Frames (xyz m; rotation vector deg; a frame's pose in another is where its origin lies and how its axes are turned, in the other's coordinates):
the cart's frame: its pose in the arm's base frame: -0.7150 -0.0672 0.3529 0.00 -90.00 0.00
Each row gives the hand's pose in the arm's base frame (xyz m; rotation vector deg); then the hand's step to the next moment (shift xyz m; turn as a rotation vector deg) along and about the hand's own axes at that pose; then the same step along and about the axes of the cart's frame.
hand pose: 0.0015 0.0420 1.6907 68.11 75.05 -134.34
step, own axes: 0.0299 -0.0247 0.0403 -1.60 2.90 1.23
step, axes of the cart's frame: 0.0049 -0.0114 0.0545 -0.29 -2.98 -1.88
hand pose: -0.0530 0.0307 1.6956 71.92 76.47 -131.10
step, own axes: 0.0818 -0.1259 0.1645 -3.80 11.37 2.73
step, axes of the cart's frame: 0.0528 -0.0406 0.2125 -3.48 -9.47 -7.03
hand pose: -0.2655 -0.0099 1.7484 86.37 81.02 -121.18
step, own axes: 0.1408 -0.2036 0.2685 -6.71 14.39 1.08
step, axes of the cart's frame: 0.0133 -0.0498 0.3615 -2.94 -10.82 -11.30
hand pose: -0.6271 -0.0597 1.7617 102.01 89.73 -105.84
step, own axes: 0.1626 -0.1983 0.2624 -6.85 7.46 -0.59
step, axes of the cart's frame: -0.0815 -0.0126 0.3575 1.43 -6.57 -7.59
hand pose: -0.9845 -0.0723 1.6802 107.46 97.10 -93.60
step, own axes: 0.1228 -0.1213 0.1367 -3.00 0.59 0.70
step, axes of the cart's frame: -0.0832 0.0263 0.2021 1.65 -2.58 -0.69
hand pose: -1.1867 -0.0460 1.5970 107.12 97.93 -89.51
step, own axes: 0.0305 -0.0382 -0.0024 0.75 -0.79 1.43
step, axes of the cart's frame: -0.0029 0.0336 0.0355 -0.80 -0.27 1.59
